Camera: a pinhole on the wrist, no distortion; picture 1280 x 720 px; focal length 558.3 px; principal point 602.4 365.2 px. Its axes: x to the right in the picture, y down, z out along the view. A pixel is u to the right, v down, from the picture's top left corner.
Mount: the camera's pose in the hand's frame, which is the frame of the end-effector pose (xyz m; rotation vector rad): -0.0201 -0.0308 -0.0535 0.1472 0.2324 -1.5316
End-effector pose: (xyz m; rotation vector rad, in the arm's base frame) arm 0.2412 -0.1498 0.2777 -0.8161 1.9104 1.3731
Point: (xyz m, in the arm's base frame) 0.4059 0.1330 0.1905
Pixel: 574.5 268.6
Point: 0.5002 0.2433 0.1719
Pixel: 607.1 223.5
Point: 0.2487 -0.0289 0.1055
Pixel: 579.1 676.2
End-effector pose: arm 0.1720 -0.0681 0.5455 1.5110 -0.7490 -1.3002
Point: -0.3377 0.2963 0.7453
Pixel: outside the picture
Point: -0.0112 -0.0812 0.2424
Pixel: 1019.1 516.4
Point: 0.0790 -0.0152 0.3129
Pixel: 1202.8 434.5
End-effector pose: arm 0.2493 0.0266 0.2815 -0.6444 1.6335 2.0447
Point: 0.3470 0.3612 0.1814
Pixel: 723.6 360.2
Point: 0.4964 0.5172 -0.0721
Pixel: 977.1 389.0
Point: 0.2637 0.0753 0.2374
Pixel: 602.4 554.1
